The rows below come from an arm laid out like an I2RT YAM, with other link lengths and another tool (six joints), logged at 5 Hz.
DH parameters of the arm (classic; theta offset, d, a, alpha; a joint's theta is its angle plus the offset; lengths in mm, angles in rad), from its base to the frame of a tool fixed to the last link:
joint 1: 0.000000 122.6 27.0 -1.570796
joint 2: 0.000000 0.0 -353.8 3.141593
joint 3: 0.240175 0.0 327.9 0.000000
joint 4: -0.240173 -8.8 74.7 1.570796
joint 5: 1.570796 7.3 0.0 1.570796
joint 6: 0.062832 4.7 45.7 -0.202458
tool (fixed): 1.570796 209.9 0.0 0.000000
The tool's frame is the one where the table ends.
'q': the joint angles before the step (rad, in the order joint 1, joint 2, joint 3, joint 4, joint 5, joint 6). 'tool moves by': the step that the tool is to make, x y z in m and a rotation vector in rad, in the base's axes. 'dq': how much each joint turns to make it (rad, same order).
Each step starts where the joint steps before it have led.
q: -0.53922, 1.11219, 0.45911, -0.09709, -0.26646, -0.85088
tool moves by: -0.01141, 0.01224, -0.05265, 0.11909, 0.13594, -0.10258
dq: 0.06218, 0.12969, 0.00227, -0.01640, 0.08430, 0.14992
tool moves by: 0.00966, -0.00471, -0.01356, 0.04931, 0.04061, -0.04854
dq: 0.00724, 0.09998, 0.05151, 0.00040, 0.01373, 0.06064
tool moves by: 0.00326, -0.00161, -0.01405, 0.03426, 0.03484, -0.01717
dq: -0.00266, 0.06753, 0.02519, -0.00077, -0.00380, 0.02061
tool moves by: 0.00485, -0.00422, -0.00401, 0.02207, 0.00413, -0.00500
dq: -0.01563, 0.03507, 0.02213, -0.00078, -0.02060, 0.00078
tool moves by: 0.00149, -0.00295, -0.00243, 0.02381, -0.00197, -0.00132
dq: -0.02098, 0.01755, 0.01221, -0.00534, -0.02899, -0.00497
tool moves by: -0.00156, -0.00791, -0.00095, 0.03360, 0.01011, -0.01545
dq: -0.03700, 0.02174, 0.02975, -0.03510, -0.03166, -0.00610
